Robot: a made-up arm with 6 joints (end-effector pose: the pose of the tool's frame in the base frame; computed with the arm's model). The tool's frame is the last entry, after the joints. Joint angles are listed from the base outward.
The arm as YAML. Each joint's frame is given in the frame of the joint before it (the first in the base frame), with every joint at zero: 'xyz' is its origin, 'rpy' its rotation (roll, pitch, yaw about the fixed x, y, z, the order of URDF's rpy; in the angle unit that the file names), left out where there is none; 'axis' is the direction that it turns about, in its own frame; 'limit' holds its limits. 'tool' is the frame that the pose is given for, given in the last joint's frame.
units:
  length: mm
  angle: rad
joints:
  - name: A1
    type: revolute
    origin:
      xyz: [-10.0, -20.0, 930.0]
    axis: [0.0, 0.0, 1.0]
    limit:
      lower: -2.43
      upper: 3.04
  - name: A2
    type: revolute
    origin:
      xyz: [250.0, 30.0, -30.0]
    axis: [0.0, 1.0, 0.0]
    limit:
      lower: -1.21
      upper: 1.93
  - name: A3
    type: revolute
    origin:
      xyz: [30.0, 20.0, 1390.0]
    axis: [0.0, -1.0, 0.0]
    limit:
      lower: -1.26
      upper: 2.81
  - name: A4
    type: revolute
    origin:
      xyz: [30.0, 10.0, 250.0]
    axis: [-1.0, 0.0, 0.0]
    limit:
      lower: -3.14
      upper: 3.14
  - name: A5
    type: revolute
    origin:
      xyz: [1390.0, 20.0, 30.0]
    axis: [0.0, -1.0, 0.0]
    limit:
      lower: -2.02
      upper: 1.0
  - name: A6
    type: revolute
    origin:
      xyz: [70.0, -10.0, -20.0]
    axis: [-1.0, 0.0, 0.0]
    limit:
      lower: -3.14
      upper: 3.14
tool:
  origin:
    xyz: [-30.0, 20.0, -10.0]
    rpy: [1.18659, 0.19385, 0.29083]
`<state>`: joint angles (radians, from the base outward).
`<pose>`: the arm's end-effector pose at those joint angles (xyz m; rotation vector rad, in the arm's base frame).
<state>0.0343 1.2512 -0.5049 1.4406 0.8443 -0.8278</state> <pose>1.5182 0.1480 -0.1641 1.0513 2.0679 0.3529</pose>
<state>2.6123 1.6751 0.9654 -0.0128 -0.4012 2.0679</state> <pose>-2.5197 1.3880 -0.0379 -2.0613 -0.7616 2.1231</pose>
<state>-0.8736 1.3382 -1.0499 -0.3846 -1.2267 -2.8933</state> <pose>0.5031 -0.5437 0.0399 0.8534 1.1008 2.0134</pose>
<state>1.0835 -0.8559 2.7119 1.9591 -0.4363 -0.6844</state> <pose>-0.9925 -1.7729 1.0334 -2.0649 2.0576 0.0860</pose>
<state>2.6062 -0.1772 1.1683 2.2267 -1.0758 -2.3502</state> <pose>-0.1343 -0.0096 3.7332 -2.3951 -0.7267 -1.2319</pose>
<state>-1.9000 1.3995 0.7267 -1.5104 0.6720 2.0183</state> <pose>-0.9273 -2.8011 0.3808 1.1639 -0.0086 -2.5383</pose>
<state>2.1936 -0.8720 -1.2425 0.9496 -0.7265 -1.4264</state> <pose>-0.4442 0.4560 1.5095 0.3458 1.5705 0.8484</pose>
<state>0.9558 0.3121 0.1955 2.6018 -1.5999 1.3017</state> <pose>1.1617 1.7265 2.3063 -1.6544 -0.1673 -1.6230</pose>
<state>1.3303 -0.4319 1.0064 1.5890 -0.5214 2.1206</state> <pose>-0.1399 -0.3707 3.6354 -0.9492 -0.6278 -0.8738</pose>
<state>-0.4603 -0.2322 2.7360 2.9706 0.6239 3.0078</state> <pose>-1.3324 0.7231 2.3051 -0.0277 -1.4581 1.2053</pose>
